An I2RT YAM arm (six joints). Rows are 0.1 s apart.
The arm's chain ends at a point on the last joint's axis. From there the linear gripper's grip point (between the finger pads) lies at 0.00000 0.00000 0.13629 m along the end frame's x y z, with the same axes.
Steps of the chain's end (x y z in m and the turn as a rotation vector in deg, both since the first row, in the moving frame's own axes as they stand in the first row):
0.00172 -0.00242 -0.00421 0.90 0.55 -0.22
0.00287 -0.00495 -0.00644 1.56 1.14 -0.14
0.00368 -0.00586 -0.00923 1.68 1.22 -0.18
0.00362 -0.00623 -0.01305 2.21 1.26 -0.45
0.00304 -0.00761 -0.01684 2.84 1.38 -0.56
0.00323 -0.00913 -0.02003 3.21 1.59 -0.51
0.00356 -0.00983 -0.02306 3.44 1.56 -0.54
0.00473 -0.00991 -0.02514 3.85 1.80 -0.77
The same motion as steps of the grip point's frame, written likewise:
0.00302 -0.00456 -0.00423 0.90 0.55 -0.22
0.00558 -0.00866 -0.00652 1.56 1.14 -0.14
0.00658 -0.00986 -0.00932 1.68 1.22 -0.18
0.00660 -0.01150 -0.01318 2.21 1.26 -0.45
0.00629 -0.01438 -0.01705 2.84 1.38 -0.56
0.00698 -0.01678 -0.02030 3.21 1.59 -0.51
0.00723 -0.01802 -0.02336 3.44 1.56 -0.54
0.00895 -0.01909 -0.02551 3.85 1.80 -0.77

